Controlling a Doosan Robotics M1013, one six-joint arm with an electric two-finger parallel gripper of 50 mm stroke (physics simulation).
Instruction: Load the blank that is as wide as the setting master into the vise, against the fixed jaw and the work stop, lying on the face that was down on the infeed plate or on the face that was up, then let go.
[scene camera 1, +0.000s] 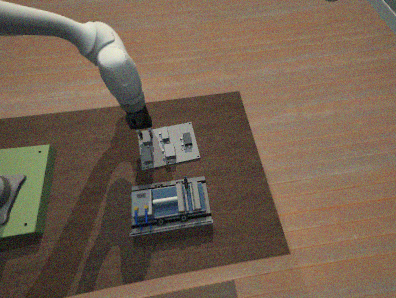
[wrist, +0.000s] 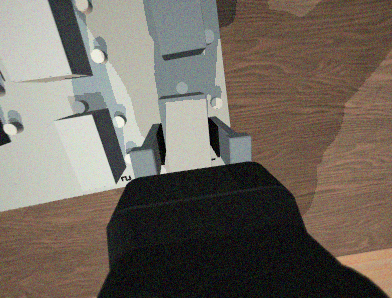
Note:
I see my gripper and a grey infeed plate.

